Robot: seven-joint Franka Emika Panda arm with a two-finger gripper.
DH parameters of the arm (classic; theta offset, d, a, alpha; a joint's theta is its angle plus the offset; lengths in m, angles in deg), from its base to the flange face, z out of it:
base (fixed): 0 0 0 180
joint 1: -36.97 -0.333 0 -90
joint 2: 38.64 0 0 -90
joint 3: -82.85 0.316 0.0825 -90
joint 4: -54.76 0 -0.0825 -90
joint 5: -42.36 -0.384 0 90
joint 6: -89.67 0 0.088 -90
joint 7: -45.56 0.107 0 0
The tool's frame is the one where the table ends.
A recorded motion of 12 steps. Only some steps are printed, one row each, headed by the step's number.
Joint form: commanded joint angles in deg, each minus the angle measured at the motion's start. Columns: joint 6, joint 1, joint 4, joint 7, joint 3, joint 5, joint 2.
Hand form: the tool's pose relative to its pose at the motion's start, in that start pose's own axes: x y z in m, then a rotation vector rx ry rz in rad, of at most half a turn. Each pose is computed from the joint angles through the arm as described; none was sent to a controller.
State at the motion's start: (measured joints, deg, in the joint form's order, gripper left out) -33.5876 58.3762 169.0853 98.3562 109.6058 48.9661 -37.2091
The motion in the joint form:
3: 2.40 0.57 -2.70 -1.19 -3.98 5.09 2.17
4: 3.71 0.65 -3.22 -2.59 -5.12 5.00 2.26
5: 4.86 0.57 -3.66 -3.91 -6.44 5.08 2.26
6: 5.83 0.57 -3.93 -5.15 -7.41 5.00 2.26
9: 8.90 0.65 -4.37 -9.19 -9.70 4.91 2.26
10: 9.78 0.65 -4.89 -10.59 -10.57 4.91 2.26
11: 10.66 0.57 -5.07 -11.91 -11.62 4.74 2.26
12: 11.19 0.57 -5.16 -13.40 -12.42 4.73 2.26
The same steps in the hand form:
3: 0.0399 0.0316 -0.0348 -0.0471 0.1028 0.0181
4: 0.0483 0.0413 -0.0370 -0.0622 0.0949 0.0178
5: 0.0568 0.0513 -0.0381 -0.0778 0.0875 0.0175
6: 0.0628 0.0595 -0.0383 -0.0903 0.0779 0.0148
9: 0.0752 0.0814 -0.0360 -0.1317 0.0409 -0.0100
10: 0.0809 0.0885 -0.0385 -0.1395 0.0348 -0.0173
11: 0.0859 0.0970 -0.0383 -0.1487 0.0219 -0.0210
12: 0.0901 0.1040 -0.0379 -0.1561 0.0137 -0.0323

